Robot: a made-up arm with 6 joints.
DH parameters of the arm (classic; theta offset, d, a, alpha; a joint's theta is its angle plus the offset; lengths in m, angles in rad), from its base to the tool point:
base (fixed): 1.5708 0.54 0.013 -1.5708
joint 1: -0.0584 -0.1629 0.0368 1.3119
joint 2: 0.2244 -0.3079 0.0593 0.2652
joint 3: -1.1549 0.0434 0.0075 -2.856
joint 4: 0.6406 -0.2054 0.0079 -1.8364
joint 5: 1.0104 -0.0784 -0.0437 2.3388
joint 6: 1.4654 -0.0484 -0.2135 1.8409
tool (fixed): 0.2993 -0.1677 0 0
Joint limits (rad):
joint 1: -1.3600..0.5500
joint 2: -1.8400..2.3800
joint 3: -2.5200..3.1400
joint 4: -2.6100..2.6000
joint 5: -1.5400..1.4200
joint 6: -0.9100..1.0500
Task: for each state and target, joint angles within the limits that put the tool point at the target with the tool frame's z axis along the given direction. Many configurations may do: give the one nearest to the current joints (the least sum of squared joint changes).
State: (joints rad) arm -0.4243 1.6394 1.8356 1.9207 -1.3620 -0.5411
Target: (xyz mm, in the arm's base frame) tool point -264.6 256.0 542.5 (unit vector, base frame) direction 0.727 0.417 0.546
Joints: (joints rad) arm -0.8159 1.7182 1.6213 2.2997 -1.3121 0.1307
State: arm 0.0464 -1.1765 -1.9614 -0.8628 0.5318 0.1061
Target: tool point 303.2 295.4 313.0 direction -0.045 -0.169 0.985
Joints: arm 0.5349 -0.9053 -1.2537 -1.1074 -0.1334 0.1853
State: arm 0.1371 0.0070 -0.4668 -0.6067 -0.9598 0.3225
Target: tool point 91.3 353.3 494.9 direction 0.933 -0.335 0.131
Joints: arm 0.4617 0.2789 -0.7045 -0.5808 -0.9655 0.5480
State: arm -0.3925 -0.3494 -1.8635 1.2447 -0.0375 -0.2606
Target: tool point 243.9 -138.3 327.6 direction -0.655 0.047 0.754
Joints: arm -0.3230 -0.3619 -2.2286 1.4467 -0.2923 -0.0992
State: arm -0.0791 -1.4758 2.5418 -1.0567 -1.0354 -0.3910
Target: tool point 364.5 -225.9 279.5 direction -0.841 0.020 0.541
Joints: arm -0.6541 -1.8028 2.6093 -1.5753 -1.2194 -0.3331
